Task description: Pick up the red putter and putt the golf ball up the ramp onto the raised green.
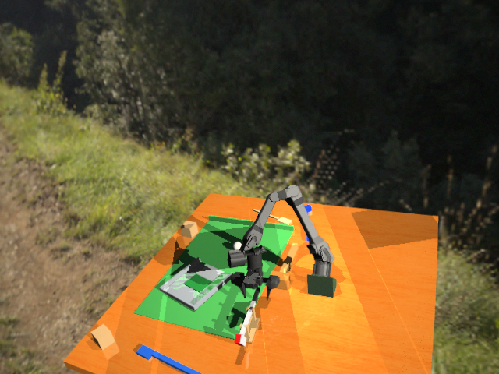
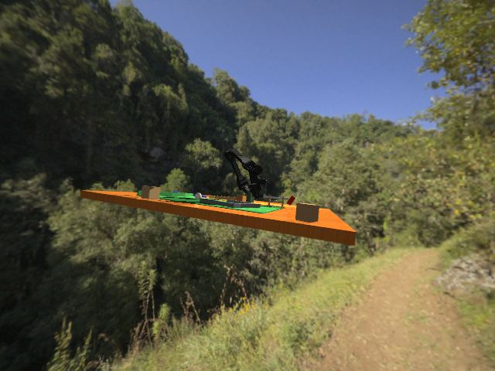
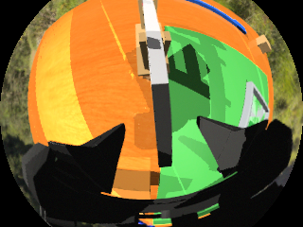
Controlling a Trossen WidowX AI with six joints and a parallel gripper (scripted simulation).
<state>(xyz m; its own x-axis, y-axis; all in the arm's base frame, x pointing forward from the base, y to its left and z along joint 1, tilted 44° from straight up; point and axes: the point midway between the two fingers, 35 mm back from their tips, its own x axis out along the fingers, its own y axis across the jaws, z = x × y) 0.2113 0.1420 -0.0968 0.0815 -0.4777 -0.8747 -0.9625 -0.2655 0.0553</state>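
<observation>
Right now the red putter is 110 mm to the left of my gripper tip, 30 mm behind it and 20 mm above it. Round my gripper tip: white golf ball: 300 mm to the right, 260 mm ahead, 20 mm below; small wooden rack: 130 mm to the left, 30 mm behind, 10 mm below; green mat: 270 mm ahead, 150 mm to the right, 40 mm below.
</observation>
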